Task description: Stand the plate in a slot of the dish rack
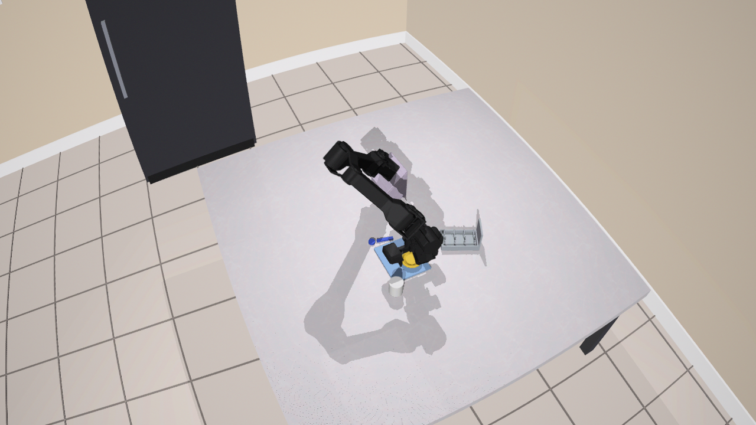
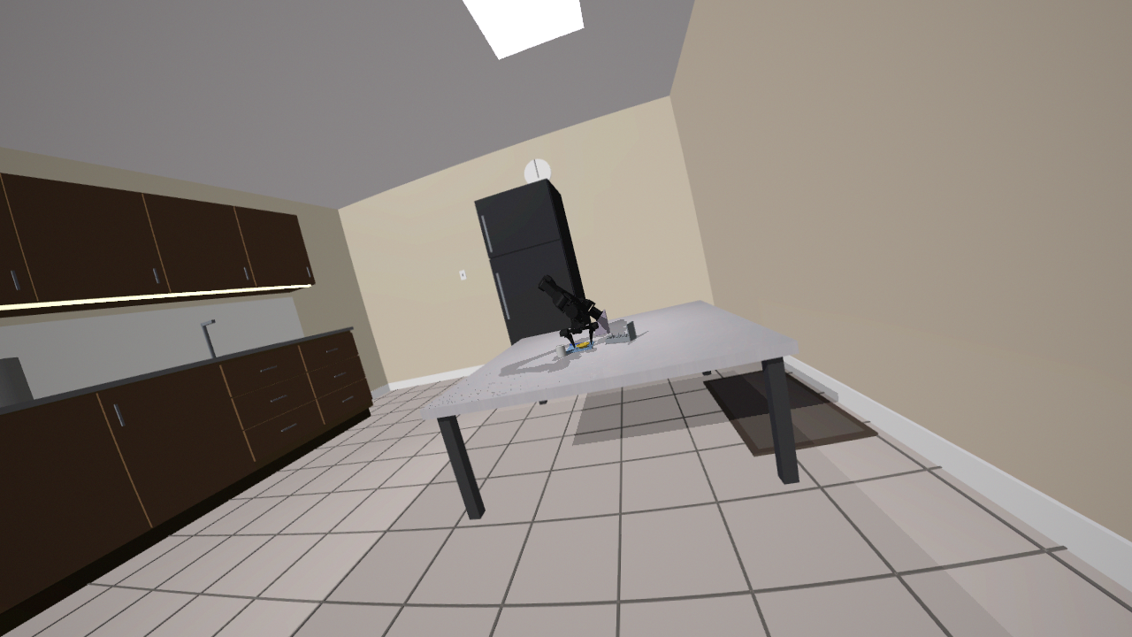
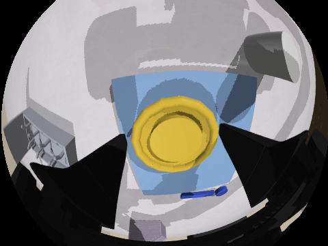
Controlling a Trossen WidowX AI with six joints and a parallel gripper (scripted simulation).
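Now: the blue mat 3 cm behind my gripper tip, 2 cm to the right of it and 1 cm below it. Also, from my gripper tip: blue spoon (13 cm behind, 4 cm to the right, 1 cm below); then yellow plate (1 cm above); then white cup (6 cm ahead, 10 cm to the right, 1 cm above).
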